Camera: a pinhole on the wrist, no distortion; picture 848 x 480 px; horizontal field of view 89.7 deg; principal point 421.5 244.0 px. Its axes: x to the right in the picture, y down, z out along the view. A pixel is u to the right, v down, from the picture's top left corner.
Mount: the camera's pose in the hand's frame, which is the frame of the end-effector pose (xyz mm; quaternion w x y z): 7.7 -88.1 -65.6 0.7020 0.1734 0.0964 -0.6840
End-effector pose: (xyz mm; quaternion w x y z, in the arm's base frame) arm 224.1 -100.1 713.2 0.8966 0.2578 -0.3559 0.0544
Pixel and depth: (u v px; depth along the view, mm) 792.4 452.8 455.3
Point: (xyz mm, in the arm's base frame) 407.8 -771.7 724.2
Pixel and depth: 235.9 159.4 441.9
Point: -99.4 -356.2 839.8
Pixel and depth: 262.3 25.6 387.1
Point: -119.1 -327.9 712.0
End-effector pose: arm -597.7 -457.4 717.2 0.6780 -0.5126 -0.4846 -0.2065
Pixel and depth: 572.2 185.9 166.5
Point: -798.3 -486.9 793.8
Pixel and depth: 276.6 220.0 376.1
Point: -854.7 -221.0 723.6
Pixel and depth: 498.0 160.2 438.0
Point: -1036.9 -342.2 776.5
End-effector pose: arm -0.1 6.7 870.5 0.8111 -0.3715 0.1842 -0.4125
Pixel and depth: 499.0 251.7 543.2
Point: 17.6 66.4 1421.5
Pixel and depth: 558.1 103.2 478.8
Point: -149.9 138.8 1376.2
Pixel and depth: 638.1 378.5 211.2
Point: -49.7 -98.3 1135.4
